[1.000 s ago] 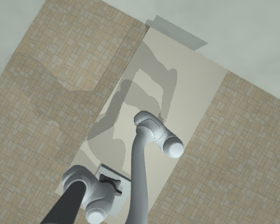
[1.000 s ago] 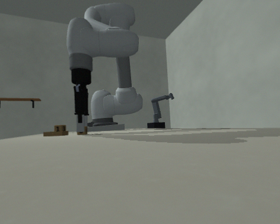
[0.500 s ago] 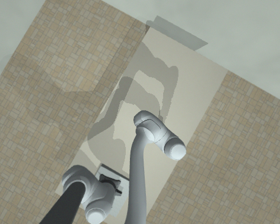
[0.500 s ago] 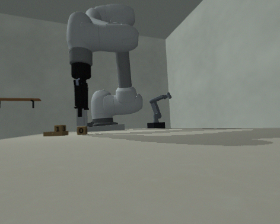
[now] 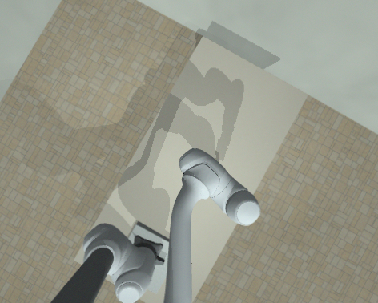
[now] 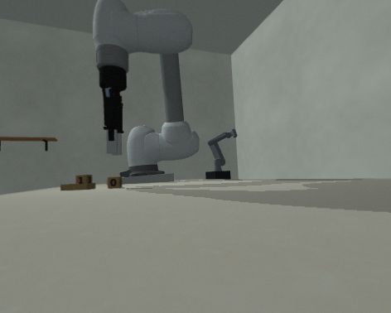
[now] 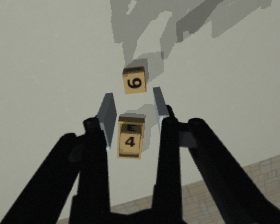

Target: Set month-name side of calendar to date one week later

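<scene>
Now: hand 110 mm above the wooden cube. The rest, counted from my hand: tray: 70 mm behind, 90 mm to the right, 120 mm below.
</scene>
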